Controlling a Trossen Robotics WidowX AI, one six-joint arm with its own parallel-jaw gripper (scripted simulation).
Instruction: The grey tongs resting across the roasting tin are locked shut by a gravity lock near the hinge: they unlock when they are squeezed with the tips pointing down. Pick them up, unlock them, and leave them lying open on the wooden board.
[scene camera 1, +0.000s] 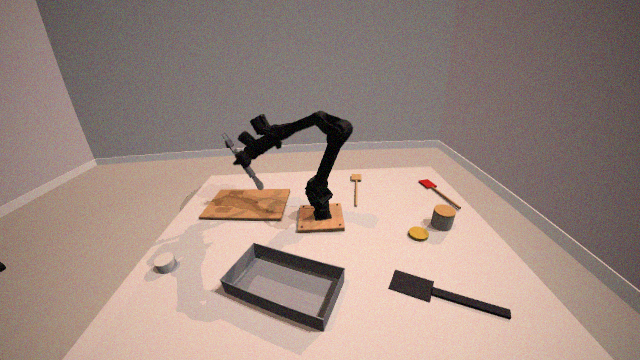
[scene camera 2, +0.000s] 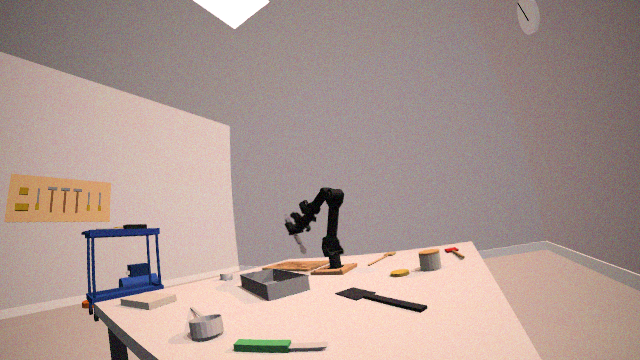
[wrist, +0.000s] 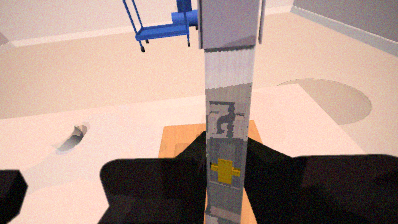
Labels:
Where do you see a black spatula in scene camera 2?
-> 353, 293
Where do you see a grey roasting tin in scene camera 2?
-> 271, 284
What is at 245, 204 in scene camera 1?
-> A wooden board.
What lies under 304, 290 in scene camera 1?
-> A grey roasting tin.

